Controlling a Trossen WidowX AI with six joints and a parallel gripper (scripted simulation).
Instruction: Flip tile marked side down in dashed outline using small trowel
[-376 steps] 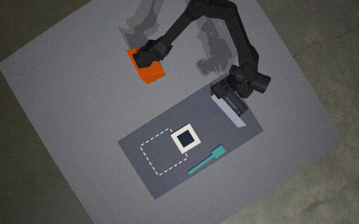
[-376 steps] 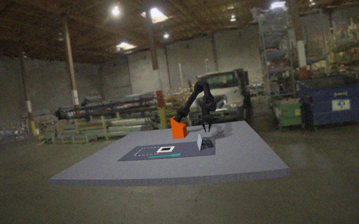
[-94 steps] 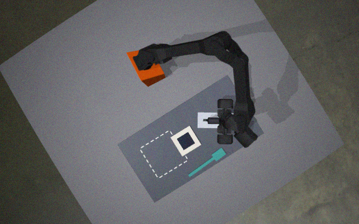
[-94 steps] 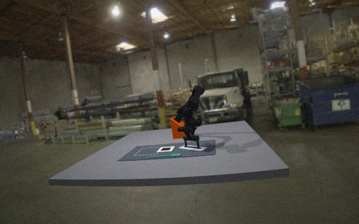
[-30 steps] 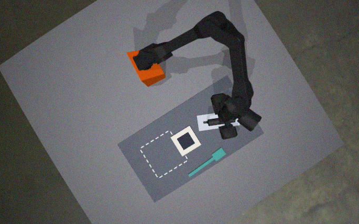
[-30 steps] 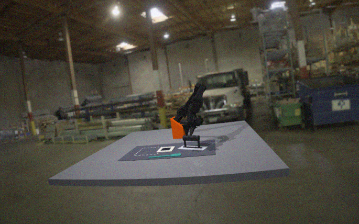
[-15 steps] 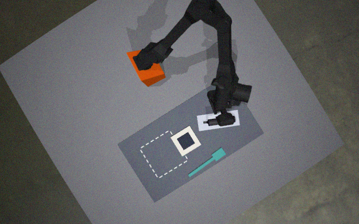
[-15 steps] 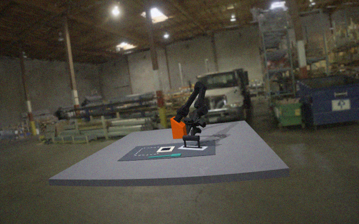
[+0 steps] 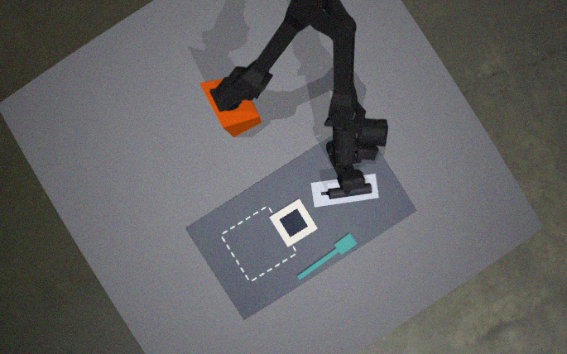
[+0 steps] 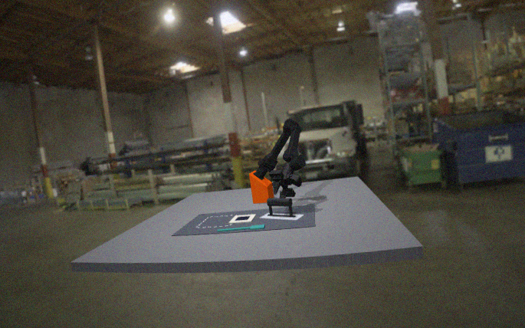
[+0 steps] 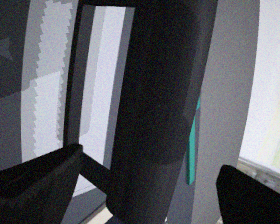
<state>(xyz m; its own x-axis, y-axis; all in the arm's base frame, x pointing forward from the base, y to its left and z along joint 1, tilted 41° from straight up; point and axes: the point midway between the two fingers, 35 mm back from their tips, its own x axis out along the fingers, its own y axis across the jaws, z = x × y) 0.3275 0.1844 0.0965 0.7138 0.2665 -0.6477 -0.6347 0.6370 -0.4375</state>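
The tile lies 40 mm ahead of my gripper tip, 180 mm to the right of it and 80 mm below it. Also, from my gripper tip: dark mat 40 mm ahead, 150 mm to the right, 100 mm below; then teal trowel 180 mm ahead, 110 mm to the right, 80 mm below.
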